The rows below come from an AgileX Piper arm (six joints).
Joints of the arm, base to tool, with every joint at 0 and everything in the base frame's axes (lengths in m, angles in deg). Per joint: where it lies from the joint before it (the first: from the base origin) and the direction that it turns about. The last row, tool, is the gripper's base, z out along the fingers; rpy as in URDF.
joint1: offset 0 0 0.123 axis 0 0 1
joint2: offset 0 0 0 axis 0 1 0
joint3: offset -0.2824 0 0.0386 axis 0 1 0
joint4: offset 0.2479 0 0.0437 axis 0.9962 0 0.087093
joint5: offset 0 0 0 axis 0 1 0
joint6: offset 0.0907 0 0.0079 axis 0.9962 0 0.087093
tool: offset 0 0 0 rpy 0 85.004 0
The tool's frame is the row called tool.
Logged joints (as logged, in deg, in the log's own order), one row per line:
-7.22, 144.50, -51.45, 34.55, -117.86, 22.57
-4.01, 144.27, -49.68, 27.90, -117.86, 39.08
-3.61, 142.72, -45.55, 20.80, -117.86, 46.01
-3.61, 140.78, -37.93, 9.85, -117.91, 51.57
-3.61, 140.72, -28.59, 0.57, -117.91, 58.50
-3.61, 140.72, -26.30, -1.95, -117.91, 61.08
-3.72, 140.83, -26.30, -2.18, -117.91, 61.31
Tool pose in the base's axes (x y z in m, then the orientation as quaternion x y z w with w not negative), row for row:
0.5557, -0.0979, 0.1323, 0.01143, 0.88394, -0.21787, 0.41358
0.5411, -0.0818, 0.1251, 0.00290, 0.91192, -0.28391, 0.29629
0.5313, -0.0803, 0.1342, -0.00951, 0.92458, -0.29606, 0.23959
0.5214, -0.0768, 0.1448, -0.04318, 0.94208, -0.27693, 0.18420
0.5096, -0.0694, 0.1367, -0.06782, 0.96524, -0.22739, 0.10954
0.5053, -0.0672, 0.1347, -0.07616, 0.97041, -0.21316, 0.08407
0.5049, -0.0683, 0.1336, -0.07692, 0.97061, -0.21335, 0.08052
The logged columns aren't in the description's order. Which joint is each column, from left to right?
Columns, left to right: joint1, joint2, joint4, joint6, joint3, joint5.
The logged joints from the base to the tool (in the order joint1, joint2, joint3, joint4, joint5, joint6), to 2 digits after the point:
-7.22, 144.50, -117.86, -51.45, 22.57, 34.55
-4.01, 144.27, -117.86, -49.68, 39.08, 27.90
-3.61, 142.72, -117.86, -45.55, 46.01, 20.80
-3.61, 140.78, -117.91, -37.93, 51.57, 9.85
-3.61, 140.72, -117.91, -28.59, 58.50, 0.57
-3.61, 140.72, -117.91, -26.30, 61.08, -1.95
-3.72, 140.83, -117.91, -26.30, 61.31, -2.18

